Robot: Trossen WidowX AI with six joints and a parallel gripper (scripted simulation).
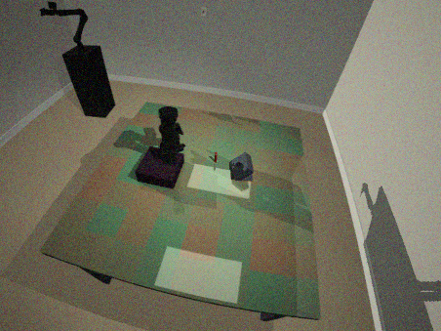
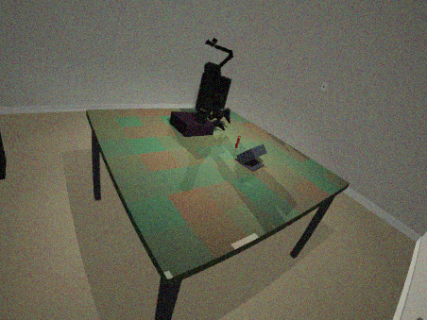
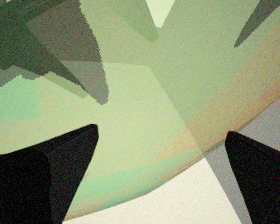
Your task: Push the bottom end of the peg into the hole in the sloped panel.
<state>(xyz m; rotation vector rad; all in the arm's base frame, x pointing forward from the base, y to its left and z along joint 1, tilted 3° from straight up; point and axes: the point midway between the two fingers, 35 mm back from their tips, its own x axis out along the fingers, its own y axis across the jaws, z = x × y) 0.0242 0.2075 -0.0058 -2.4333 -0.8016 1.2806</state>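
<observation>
My gripper tip is 220 mm short of the red round peg, 130 mm to the left of it and 20 mm below it. The rest, counted from my gripper tip: grey-blue sloped panel (390 mm ahead, 190 mm to the right, 20 mm above).
</observation>
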